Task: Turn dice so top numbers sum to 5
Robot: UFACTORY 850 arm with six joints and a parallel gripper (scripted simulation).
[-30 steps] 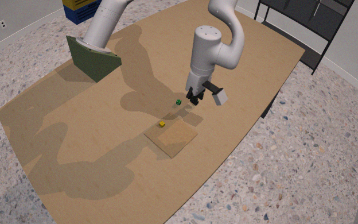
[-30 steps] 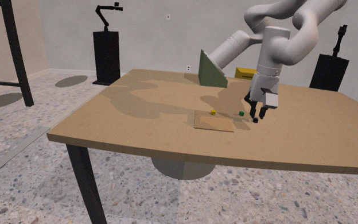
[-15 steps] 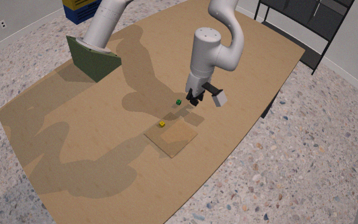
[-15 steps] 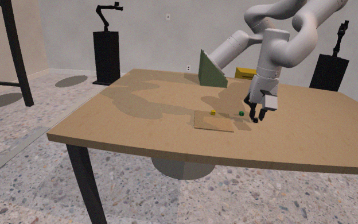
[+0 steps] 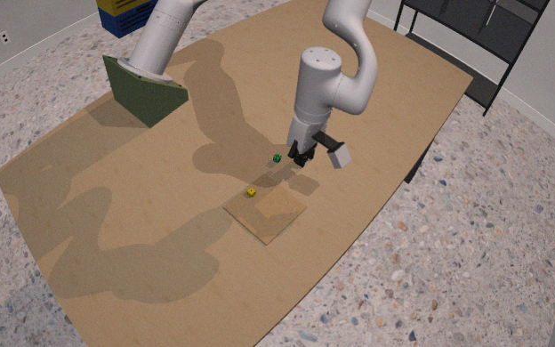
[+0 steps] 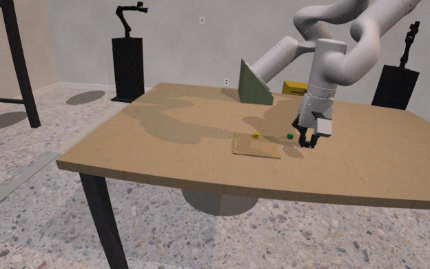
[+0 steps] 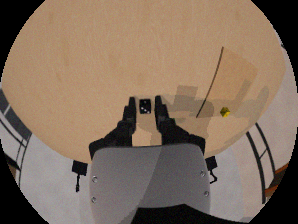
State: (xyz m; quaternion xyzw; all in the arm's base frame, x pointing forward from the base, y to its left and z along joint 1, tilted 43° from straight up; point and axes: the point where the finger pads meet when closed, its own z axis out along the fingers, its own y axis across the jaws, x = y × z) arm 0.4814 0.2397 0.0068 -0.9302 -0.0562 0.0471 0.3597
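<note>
My hand is 10 mm above the black die. From my hand the other things lie so: green die (50 mm behind, 50 mm to the right, 10 mm below); tan mat (40 mm ahead, 170 mm to the right, 20 mm below); yellow die (10 mm behind, 170 mm to the right, 10 mm below).
</note>
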